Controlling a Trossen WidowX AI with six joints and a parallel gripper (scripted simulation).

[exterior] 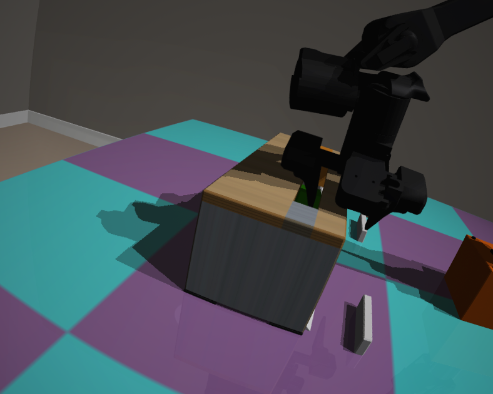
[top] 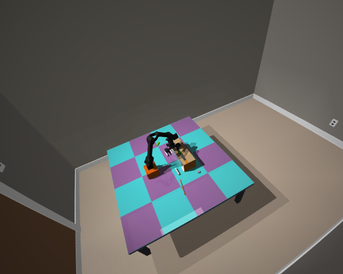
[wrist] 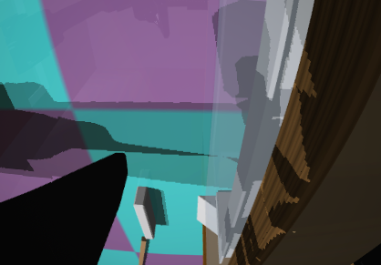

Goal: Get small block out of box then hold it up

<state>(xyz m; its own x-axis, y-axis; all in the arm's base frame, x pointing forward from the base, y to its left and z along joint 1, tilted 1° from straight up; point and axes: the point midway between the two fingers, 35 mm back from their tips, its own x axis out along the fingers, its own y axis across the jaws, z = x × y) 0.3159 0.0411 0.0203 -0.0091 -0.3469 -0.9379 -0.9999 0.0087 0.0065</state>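
Right now the green block is 5 cm ahead of my gripper tip and 2 cm to the right of it. The rest, counted from my gripper tip: wooden-topped box (4 cm to the right, 4 cm ahead, 2 cm below); thin brown stick (37 cm to the right, 11 cm behind, 8 cm below).
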